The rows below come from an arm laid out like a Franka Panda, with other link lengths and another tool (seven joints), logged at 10 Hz.
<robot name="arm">
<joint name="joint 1" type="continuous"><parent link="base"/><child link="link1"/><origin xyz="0 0 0.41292" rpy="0 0 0"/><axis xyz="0 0 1"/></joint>
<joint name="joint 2" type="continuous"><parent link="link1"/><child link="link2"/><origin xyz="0 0 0" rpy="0 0 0"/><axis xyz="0 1 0"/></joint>
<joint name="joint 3" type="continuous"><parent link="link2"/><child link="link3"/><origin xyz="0 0 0.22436" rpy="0 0 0"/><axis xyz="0 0 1"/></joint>
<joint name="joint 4" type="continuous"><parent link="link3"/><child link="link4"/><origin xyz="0.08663 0 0" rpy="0 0 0"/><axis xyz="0 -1 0"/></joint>
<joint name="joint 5" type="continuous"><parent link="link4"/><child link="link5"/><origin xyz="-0.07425 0 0.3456" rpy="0 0 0"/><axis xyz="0 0 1"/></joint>
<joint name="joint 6" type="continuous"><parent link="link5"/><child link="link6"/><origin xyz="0 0 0" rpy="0 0 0"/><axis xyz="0 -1 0"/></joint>
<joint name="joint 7" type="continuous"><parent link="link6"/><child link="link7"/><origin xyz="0.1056 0 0" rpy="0 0 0"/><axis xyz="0 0 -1"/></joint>
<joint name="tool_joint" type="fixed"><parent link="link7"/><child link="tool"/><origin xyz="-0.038 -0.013 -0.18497" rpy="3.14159 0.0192 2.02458"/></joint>
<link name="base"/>
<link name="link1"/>
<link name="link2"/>
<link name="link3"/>
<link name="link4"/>
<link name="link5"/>
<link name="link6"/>
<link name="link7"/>
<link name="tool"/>
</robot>
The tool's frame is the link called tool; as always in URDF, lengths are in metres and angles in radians. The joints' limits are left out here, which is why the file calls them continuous.
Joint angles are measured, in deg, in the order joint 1, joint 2, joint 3, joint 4, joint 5, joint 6, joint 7. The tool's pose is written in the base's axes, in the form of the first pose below.
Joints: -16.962, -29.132, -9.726, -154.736, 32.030, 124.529, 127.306
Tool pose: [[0.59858 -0.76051 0.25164 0.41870], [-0.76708 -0.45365 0.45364 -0.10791], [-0.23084 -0.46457 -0.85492 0.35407], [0 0 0 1]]
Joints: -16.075, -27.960, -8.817, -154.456, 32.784, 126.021, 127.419
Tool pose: [[0.60400 -0.75683 0.24980 0.42528], [-0.76521 -0.46306 0.44725 -0.10071], [-0.22282 -0.46129 -0.85882 0.35020], [0 0 0 1]]
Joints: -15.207, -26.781, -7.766, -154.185, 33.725, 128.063, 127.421
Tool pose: [[0.60865 -0.75116 0.25554 0.43289], [-0.76603 -0.47239 0.43595 -0.09398], [-0.20676 -0.46109 -0.86293 0.34711], [0 0 0 1]]
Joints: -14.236, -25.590, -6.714, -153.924, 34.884, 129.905, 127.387
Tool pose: [[0.61435 -0.74513 0.25953 0.44011], [-0.76446 -0.48066 0.42961 -0.08541], [-0.19537 -0.46233 -0.86492 0.34370], [0 0 0 1]]
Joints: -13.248, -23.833, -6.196, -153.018, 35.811, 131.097, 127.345
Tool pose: [[0.61845 -0.74210 0.25847 0.44758], [-0.76184 -0.48558 0.42873 -0.07919], [-0.19265 -0.46207 -0.86567 0.33975], [0 0 0 1]]
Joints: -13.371, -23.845, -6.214, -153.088, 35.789, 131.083, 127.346
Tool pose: [[0.61668 -0.74362 0.25834 0.44700], [-0.76303 -0.48391 0.42850 -0.08009], [-0.19363 -0.46137 -0.86582 0.33925], [0 0 0 1]]
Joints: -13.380, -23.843, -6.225, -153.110, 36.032, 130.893, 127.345
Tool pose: [[0.61534 -0.74497 0.25764 0.44672], [-0.76282 -0.48041 0.43279 -0.07957], [-0.19864 -0.46285 -0.86390 0.33900], [0 0 0 1]]
